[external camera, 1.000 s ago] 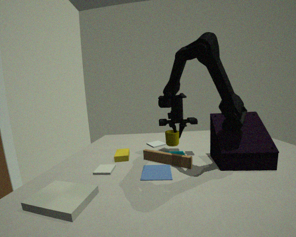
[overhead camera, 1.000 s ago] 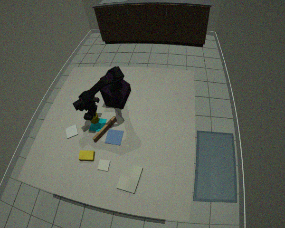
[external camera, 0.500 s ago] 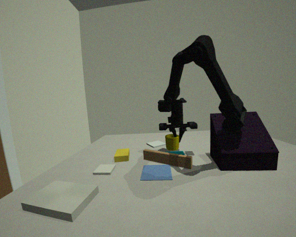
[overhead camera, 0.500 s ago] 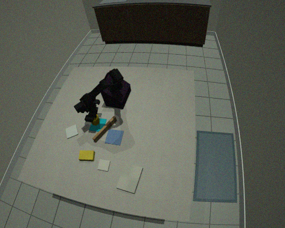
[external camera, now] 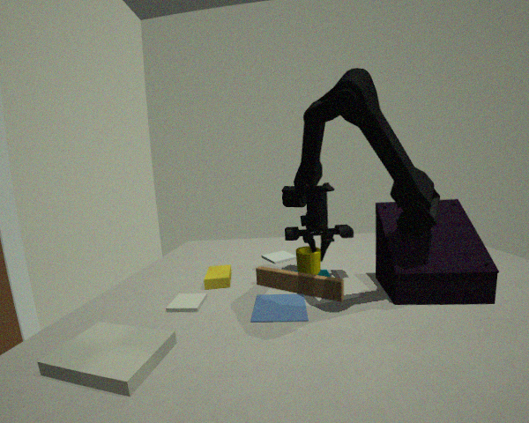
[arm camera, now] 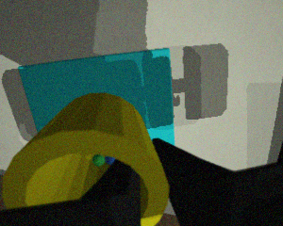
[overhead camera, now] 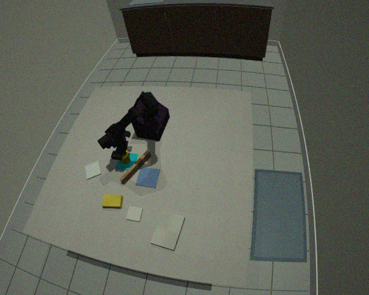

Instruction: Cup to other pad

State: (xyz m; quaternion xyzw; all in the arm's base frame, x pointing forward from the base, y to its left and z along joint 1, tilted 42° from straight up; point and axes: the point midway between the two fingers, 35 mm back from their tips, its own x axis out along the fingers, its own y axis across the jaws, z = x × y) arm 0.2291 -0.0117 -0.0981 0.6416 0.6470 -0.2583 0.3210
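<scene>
My gripper tip is now 30 mm short of the cyan pad and 60 mm above it. Also, from my gripper tip: green marble (30 mm ahead, 20 mm to the left, 20 mm below); blue marble (20 mm ahead, 20 mm to the left, 20 mm below); yellow cup (20 mm ahead).
</scene>
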